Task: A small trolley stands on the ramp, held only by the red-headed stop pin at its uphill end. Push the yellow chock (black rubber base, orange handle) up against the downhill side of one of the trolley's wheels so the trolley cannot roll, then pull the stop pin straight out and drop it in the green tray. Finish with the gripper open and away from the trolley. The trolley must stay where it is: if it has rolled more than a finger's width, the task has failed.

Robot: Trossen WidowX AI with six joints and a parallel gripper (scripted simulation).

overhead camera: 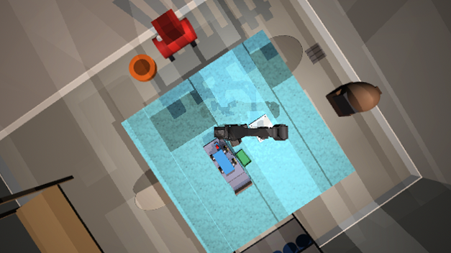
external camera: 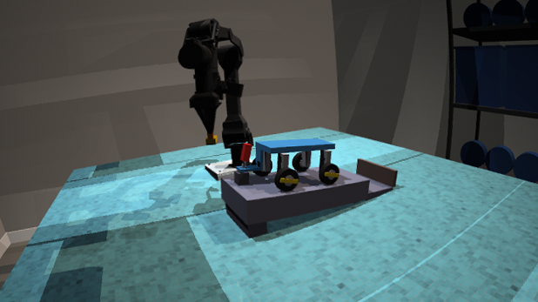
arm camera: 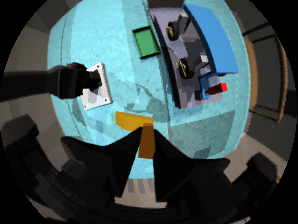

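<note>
My gripper tip is 2 cm past the yellow chock, 1 cm to the right of it and 1 cm above it. From my gripper tip the other things lie so: blue-topped trolley: 17 cm ahead, 12 cm to the left, 6 cm below; red-headed stop pin: 14 cm ahead, 5 cm below, 1 cm to the left; grey ramp: 17 cm ahead, 13 cm below, 12 cm to the left.
</note>
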